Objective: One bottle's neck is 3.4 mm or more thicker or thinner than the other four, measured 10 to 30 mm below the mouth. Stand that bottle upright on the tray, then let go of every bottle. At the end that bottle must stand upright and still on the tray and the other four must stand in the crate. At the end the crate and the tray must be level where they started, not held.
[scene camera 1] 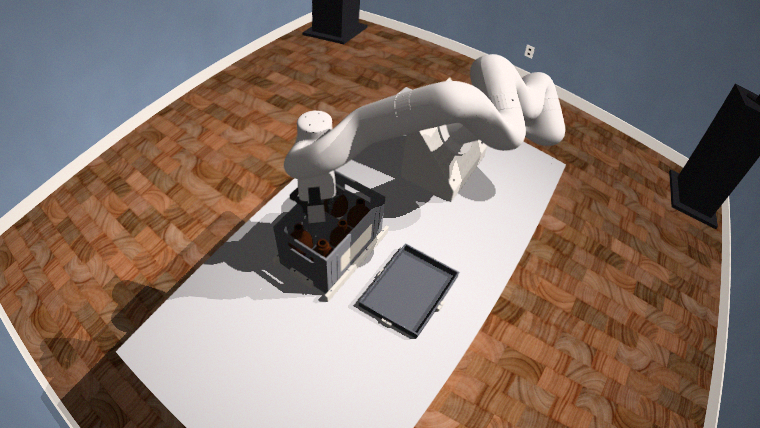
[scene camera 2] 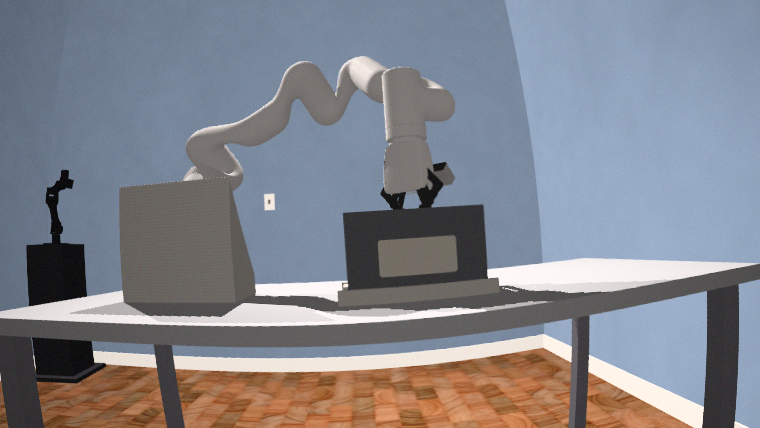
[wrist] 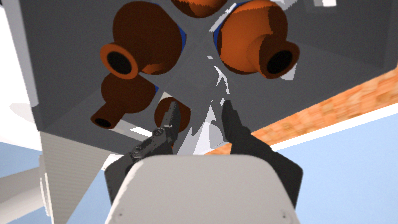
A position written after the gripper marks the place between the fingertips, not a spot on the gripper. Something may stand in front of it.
Note:
In view: the gripper (scene camera 1: pixel 317 211), a dark grey crate (scene camera 2: pixel 389 248) and a dark tray (scene camera 1: pixel 413 283).
The dark grey crate also shows in the wrist view (wrist: pixel 337 52). Scene camera 2 misses the dark tray, which is hidden by the dark grey crate.

